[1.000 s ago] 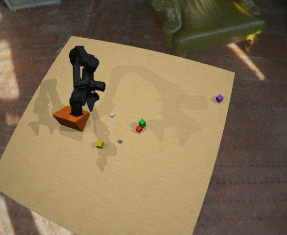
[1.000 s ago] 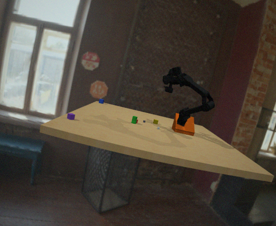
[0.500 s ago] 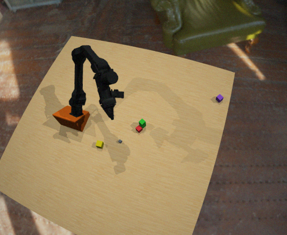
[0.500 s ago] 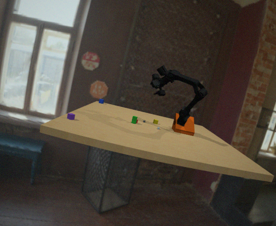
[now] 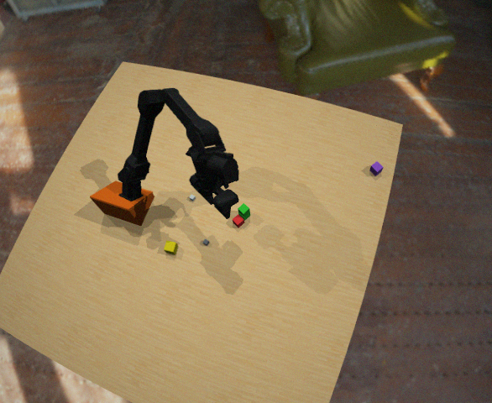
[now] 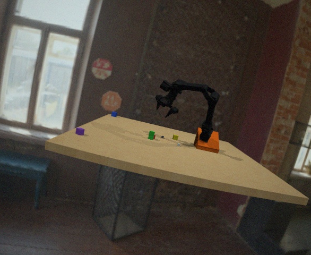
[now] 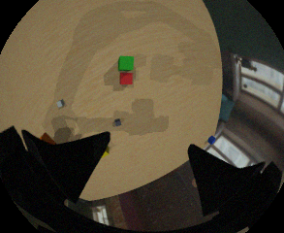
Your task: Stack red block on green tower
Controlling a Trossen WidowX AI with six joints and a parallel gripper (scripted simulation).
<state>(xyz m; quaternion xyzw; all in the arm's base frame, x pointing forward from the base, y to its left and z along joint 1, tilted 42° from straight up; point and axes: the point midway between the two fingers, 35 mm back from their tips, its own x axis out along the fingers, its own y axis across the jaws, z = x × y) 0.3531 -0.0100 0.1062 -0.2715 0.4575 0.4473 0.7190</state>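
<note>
Right now my gripper tip is 20 mm short of the red block, 50 mm to the right of it and 170 mm above it. Also, from my gripper tip: purple cube: 370 mm ahead, 440 mm to the left, 170 mm below; then yellow cube: 140 mm behind, 140 mm to the right, 170 mm below; then blue cube: 500 mm ahead, 510 mm to the right, 160 mm below.
</note>
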